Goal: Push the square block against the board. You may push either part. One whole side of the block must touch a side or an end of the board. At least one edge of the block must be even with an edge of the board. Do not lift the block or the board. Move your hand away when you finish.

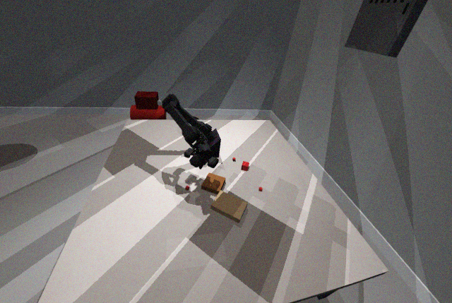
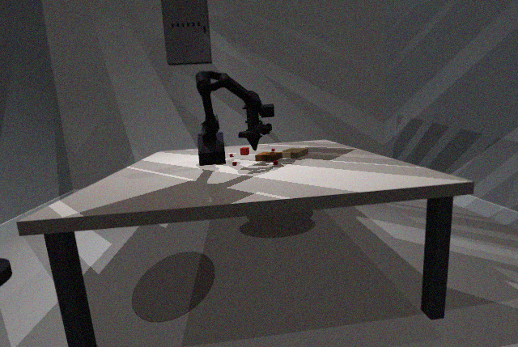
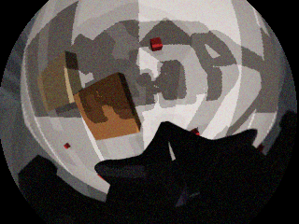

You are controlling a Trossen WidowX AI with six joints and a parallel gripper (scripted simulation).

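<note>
The square block lies 80 mm ahead of my gripper tip, 60 mm to the left of it and 50 mm below it. From my gripper tip the other things lie so: board (240 mm ahead, 90 mm to the left, 50 mm below); then red cube (290 mm to the left, 40 mm below).
</note>
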